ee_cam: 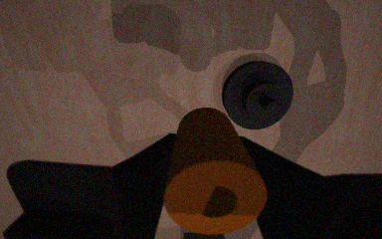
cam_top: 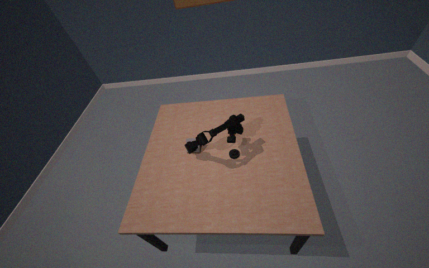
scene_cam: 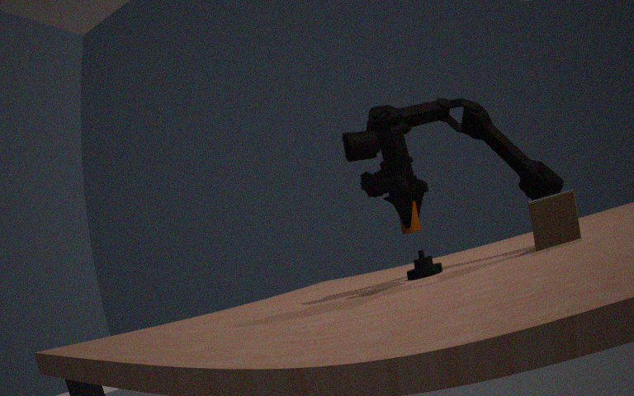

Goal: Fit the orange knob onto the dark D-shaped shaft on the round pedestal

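Right now the dark round pedestal is 8 cm below my gripper tip, 7 cm to the right of it and 1 cm ahead of it. Also, from my gripper tip: orange knob (2 cm above).
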